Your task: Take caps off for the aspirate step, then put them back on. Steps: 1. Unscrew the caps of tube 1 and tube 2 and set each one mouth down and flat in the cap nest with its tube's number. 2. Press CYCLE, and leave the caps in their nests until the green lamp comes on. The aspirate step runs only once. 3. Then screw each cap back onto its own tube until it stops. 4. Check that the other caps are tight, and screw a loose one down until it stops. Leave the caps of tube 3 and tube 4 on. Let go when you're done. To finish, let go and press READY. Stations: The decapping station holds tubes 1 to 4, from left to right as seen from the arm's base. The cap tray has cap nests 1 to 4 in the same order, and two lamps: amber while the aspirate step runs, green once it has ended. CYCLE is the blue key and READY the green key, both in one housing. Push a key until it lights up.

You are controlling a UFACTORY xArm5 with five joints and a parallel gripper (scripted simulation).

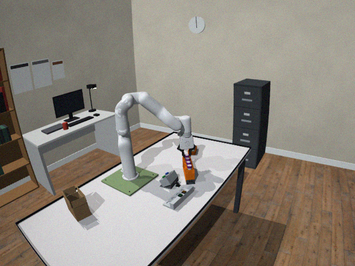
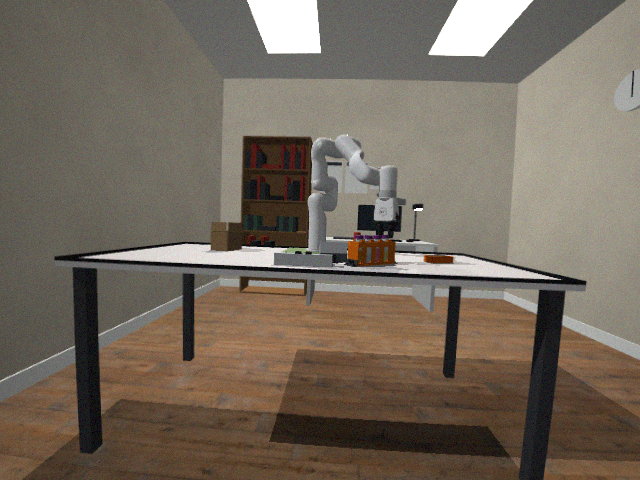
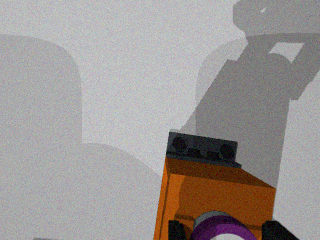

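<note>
The purple cap marked 1 is 1 cm below my hand. Also, from my hand: purple cap marked 2: 3 cm ahead, 4 cm to the right, 2 cm below; then cap 4: 9 cm ahead, 13 cm to the right, 2 cm below; then blue cycle key: 4 cm behind, 21 cm to the right, 6 cm below.
</note>
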